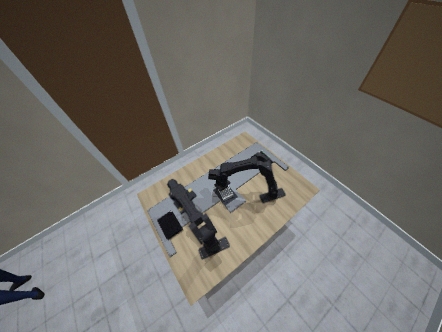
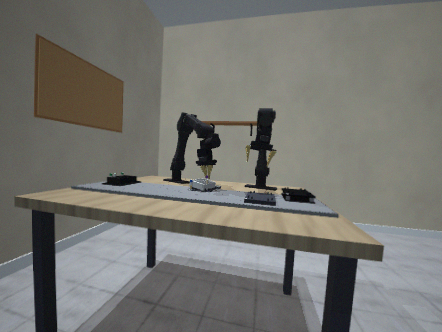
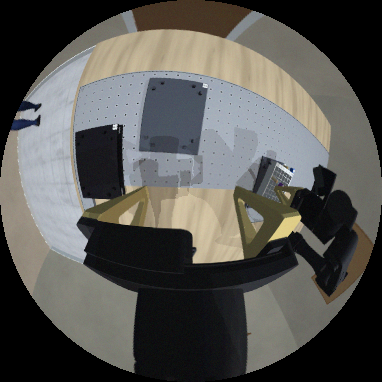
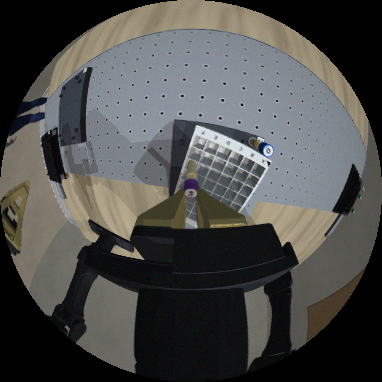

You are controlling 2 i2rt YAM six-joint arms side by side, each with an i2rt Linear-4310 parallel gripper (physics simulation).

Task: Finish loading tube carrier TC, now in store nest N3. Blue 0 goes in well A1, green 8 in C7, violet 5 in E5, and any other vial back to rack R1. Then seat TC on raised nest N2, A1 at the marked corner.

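The white gridded carrier TC sits on a dark nest. My right gripper is shut on the violet vial by its cap, over the carrier. The vial's lower end is at the wells near the F/E side; which well, or how deep, I cannot tell. The blue vial is at the lettered rim's A/B end, seemingly outside the grid and slanting. Green caps show in a black rack; their numbers are unreadable. My left gripper is open and empty, high above the table.
A dark grey plate with corner pegs and a black, taller-looking one lie on the pegboard mat, away from the carrier. Their labels are unreadable. The right arm stands close to the carrier.
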